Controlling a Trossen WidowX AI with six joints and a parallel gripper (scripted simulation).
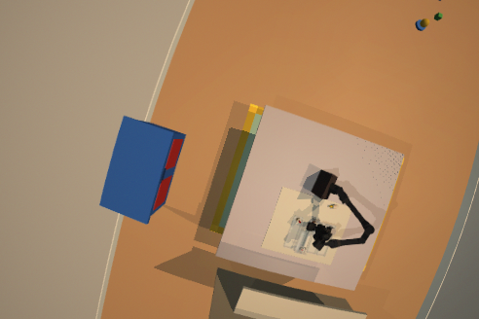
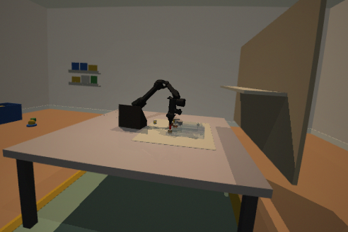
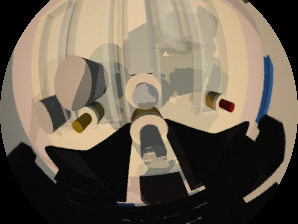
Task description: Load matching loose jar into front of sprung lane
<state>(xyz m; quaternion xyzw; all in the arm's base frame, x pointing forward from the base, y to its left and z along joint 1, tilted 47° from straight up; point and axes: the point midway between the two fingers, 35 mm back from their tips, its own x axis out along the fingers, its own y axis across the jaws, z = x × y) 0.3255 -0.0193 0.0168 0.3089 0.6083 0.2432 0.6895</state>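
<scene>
My gripper tip is 7 cm short of the cream mat, 5 cm above it and 2 cm to the left of it. From my gripper tip the other things lie so: clear sprung lane: 16 cm ahead, 3 cm to the right, 3 cm below.
</scene>
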